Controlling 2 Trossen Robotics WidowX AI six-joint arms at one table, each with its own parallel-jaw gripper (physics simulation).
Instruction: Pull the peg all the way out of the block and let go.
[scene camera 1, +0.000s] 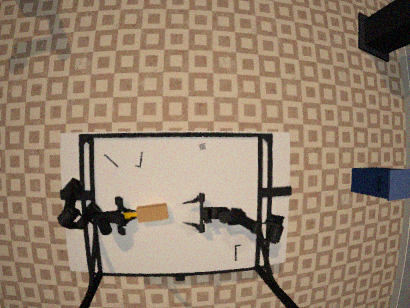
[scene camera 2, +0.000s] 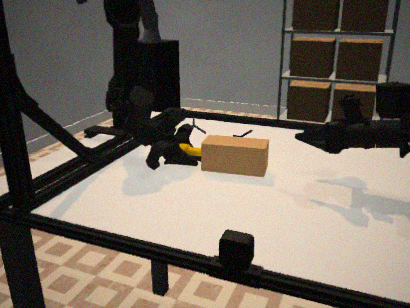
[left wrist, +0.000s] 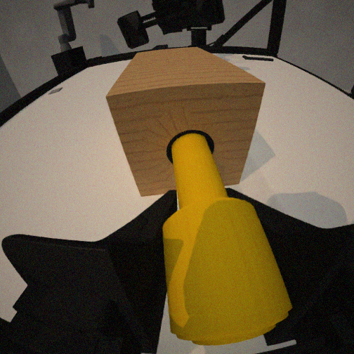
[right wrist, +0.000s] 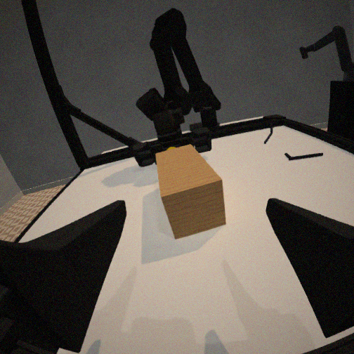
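Pixels of known places: left gripper, fingertip midpoint: (scene camera 1: 136, 214) (scene camera 2: 200, 162); right gripper, fingertip midpoint: (scene camera 1: 182, 212) (scene camera 2: 299, 134); left arm's base, link origin: (scene camera 1: 75, 186) (scene camera 2: 123, 128); right arm's base, link origin: (scene camera 1: 271, 220).
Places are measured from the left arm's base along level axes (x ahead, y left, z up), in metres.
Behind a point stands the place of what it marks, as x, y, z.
The wooden block (scene camera 1: 152, 212) @[0.409, 0.063, 0.049] (scene camera 2: 234, 162) @[0.434, 0.029, 0.010] (left wrist: 150, 120) (right wrist: 192, 182) seems to hang slightly above the table, apart from its shadow. The yellow peg (scene camera 1: 130, 215) @[0.318, -0.003, 0.024] (scene camera 2: 189, 149) @[0.321, -0.010, 0.022] (left wrist: 225, 270) (right wrist: 171, 149) has its thinner shaft in the dark-rimmed hole in the block's end face; how deep it sits is hidden. My left gripper (scene camera 1: 134, 215) @[0.341, 0.006, -0.011] (left wrist: 199, 195) is shut on the peg, its fingertips close to that face. My right gripper (scene camera 1: 184, 213) @[0.537, 0.127, 0.080] (right wrist: 198, 206) is open and empty, its fingertips apart from the block's opposite end, one on each side of its line.
A black frame (scene camera 1: 175, 135) @[0.360, 0.444, 0.001] (scene camera 2: 125, 240) runs round the white table (scene camera 1: 175, 175) @[0.443, 0.268, -0.019] (scene camera 2: 175, 215) @[0.492, -0.191, -0.019]. Thin black L-shaped pieces (scene camera 1: 140, 160) @[0.255, 0.262, -0.013] (right wrist: 305, 156) and a small grey square (scene camera 1: 202, 146) @[0.504, 0.452, -0.016] lie toward the table's far side. A black box-shaped part (scene camera 2: 236, 250) @[0.686, -0.230, 0.019] sits on the near rail.
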